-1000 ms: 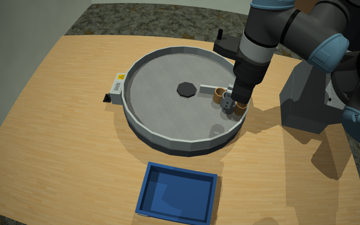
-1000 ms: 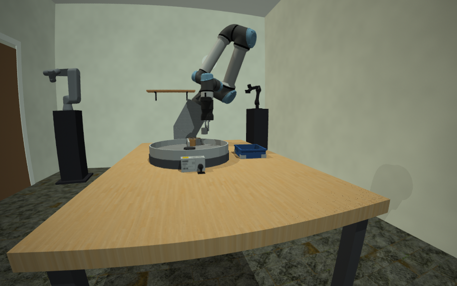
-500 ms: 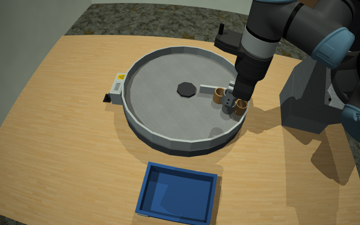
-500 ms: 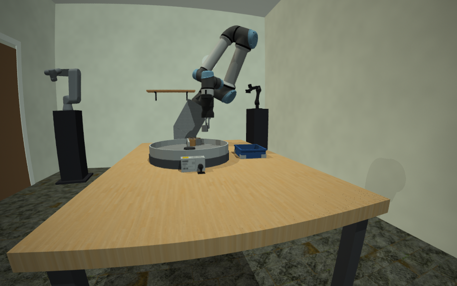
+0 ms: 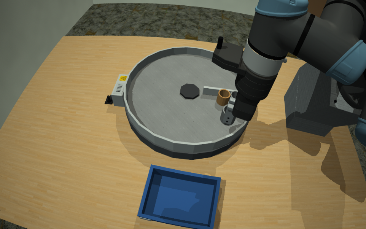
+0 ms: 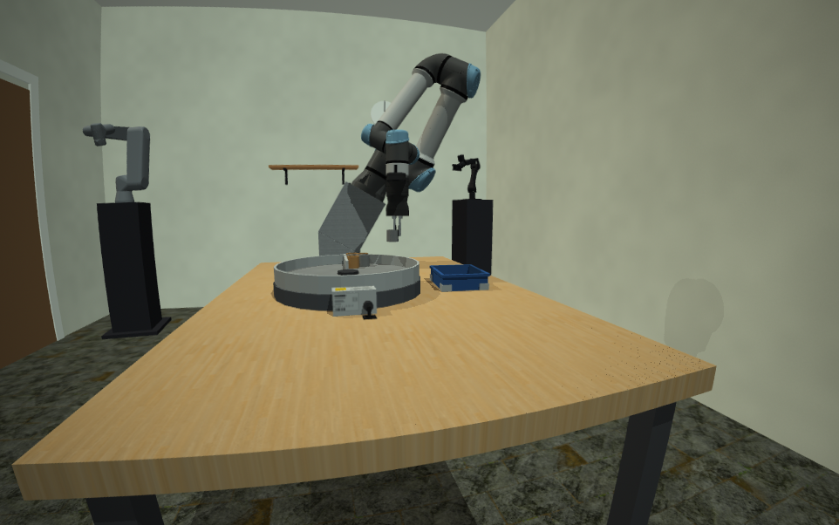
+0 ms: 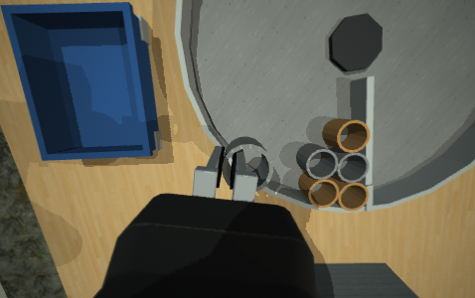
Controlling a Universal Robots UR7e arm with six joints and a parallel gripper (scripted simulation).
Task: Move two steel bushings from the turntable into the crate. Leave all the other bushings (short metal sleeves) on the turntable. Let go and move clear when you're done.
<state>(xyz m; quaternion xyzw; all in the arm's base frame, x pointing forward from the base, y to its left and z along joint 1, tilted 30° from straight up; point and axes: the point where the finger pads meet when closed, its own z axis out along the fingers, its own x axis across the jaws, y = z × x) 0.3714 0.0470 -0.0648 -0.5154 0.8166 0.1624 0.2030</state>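
Right now my hand is 120 mm short of the blue crate, 160 mm to the right of it and 150 mm above it. The rest, counted from my hand: turntable (90 mm ahead, 180 mm to the right, 120 mm below).
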